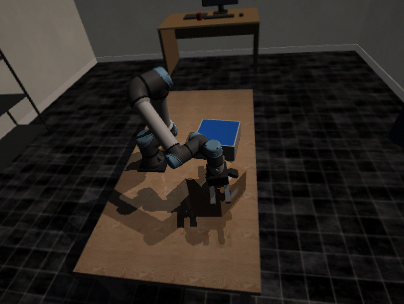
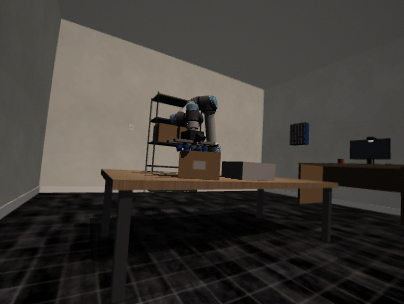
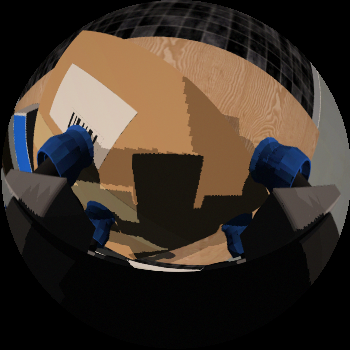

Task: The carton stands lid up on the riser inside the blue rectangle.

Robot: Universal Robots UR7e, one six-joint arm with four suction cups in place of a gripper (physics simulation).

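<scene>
The brown carton (image 1: 240,187) (image 2: 186,170) (image 3: 156,98) stands on the wooden table (image 1: 163,255) (image 2: 146,183), lid up, with a white barcode label on top and another on its side. My suction gripper (image 1: 220,194) (image 2: 195,148) (image 3: 169,192) sits on the carton's lid, its blue cups pressed against the top. The riser (image 1: 237,143) (image 2: 248,171) with the blue rectangle (image 1: 219,131) (image 3: 21,143) on top stands just behind the carton, on the same table, with nothing on it.
The arm's base (image 1: 151,160) is bolted at the table's left side. A black shelf rack (image 2: 153,131) with a box stands by the wall. A desk (image 1: 208,22) (image 2: 353,173) with a monitor stands at the far end of the room.
</scene>
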